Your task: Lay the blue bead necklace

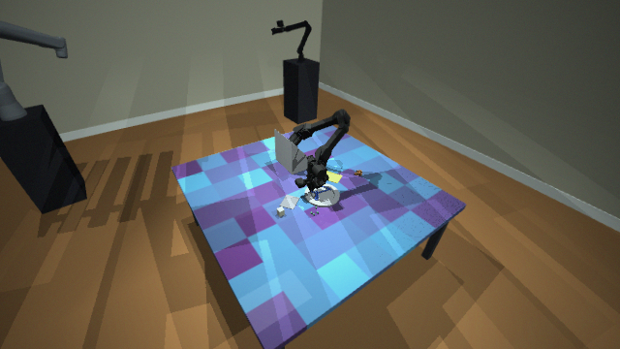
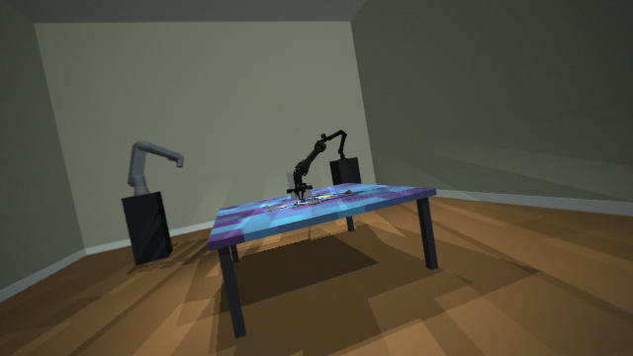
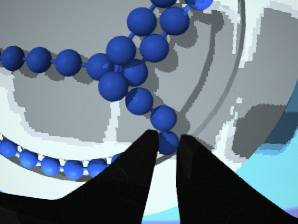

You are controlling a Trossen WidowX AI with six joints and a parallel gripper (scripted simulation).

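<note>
My gripper tip is 50 mm short of the round white bead board, 40 mm to the right of it and 10 mm above it. The rest, counted from my gripper tip: cream cube 30 mm ahead, 230 mm to the right; then yellow patch 50 mm behind, 200 mm to the left, 10 mm below; then flat grey square 20 mm behind, 140 mm to the right, 10 mm below.
</note>
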